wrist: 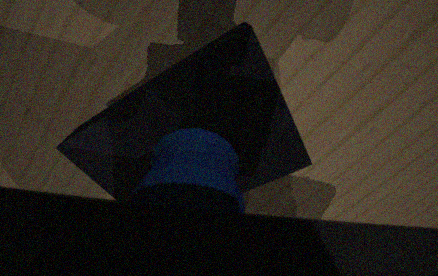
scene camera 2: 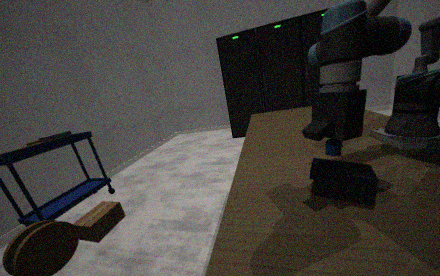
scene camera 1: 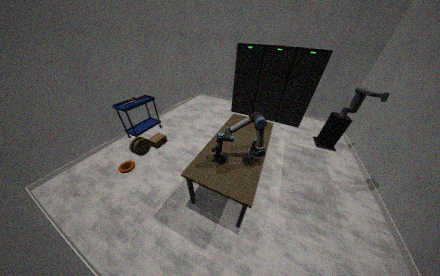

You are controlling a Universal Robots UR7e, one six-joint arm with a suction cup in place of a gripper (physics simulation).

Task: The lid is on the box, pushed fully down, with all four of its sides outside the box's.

In view: my suction cup (wrist: 196, 168), a dark lid (scene camera 2: 357, 175) and a black box (scene camera 2: 323, 189).
The dark lid is seen too in the wrist view (wrist: 227, 87).
